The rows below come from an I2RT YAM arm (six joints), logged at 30 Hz.
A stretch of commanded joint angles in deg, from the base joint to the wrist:
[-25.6, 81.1, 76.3, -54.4, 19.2, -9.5]
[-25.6, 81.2, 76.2, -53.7, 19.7, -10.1]
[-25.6, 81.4, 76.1, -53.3, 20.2, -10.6]
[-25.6, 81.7, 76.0, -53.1, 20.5, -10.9]
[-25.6, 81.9, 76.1, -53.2, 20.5, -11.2]
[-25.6, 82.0, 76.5, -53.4, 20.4, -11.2]
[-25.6, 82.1, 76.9, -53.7, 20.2, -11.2]
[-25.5, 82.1, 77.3, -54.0, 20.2, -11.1]
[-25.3, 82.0, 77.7, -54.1, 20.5, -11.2]
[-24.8, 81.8, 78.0, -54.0, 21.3, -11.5]
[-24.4, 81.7, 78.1, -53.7, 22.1, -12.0]
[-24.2, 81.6, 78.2, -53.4, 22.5, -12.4]
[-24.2, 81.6, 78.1, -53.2, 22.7, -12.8]
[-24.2, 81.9, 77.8, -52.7, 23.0, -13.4]
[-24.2, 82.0, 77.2, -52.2, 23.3, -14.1]
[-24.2, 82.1, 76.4, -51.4, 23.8, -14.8]
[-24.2, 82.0, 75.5, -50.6, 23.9, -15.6]
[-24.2, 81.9, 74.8, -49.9, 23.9, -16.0]
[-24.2, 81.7, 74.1, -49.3, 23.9, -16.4]
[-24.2, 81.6, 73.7, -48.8, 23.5, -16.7]
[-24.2, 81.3, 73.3, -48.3, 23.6, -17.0]
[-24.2, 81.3, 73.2, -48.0, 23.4, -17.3]
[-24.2, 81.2, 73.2, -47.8, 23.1, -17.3]
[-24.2, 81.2, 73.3, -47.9, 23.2, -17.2]
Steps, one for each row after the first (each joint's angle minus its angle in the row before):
[0.0, 0.1, -0.1, 0.7, 0.5, -0.6]
[0.0, 0.2, -0.1, 0.4, 0.5, -0.5]
[0.0, 0.3, -0.1, 0.2, 0.3, -0.3]
[0.0, 0.2, 0.1, -0.1, 0.0, -0.3]
[0.0, 0.1, 0.4, -0.2, -0.1, 0.0]
[0.0, 0.1, 0.4, -0.3, -0.2, 0.0]
[0.1, 0.0, 0.4, -0.3, 0.0, 0.1]
[0.2, -0.1, 0.4, -0.1, 0.3, -0.1]
[0.5, -0.2, 0.3, 0.1, 0.8, -0.3]
[0.4, -0.1, 0.1, 0.3, 0.8, -0.5]
[0.2, -0.1, 0.1, 0.3, 0.4, -0.4]
[0.0, 0.0, -0.1, 0.2, 0.2, -0.4]
[0.0, 0.3, -0.3, 0.5, 0.3, -0.6]
[0.0, 0.1, -0.6, 0.5, 0.3, -0.7]
[0.0, 0.1, -0.8, 0.8, 0.5, -0.7]
[0.0, -0.1, -0.9, 0.8, 0.1, -0.8]
[0.0, -0.1, -0.7, 0.7, 0.0, -0.4]
[0.0, -0.2, -0.7, 0.6, 0.0, -0.4]
[0.0, -0.1, -0.4, 0.5, -0.4, -0.3]
[0.0, -0.3, -0.4, 0.5, 0.1, -0.3]
[0.0, 0.0, -0.1, 0.3, -0.2, -0.3]
[0.0, -0.1, 0.0, 0.2, -0.3, 0.0]
[0.0, 0.0, 0.1, -0.1, 0.1, 0.1]

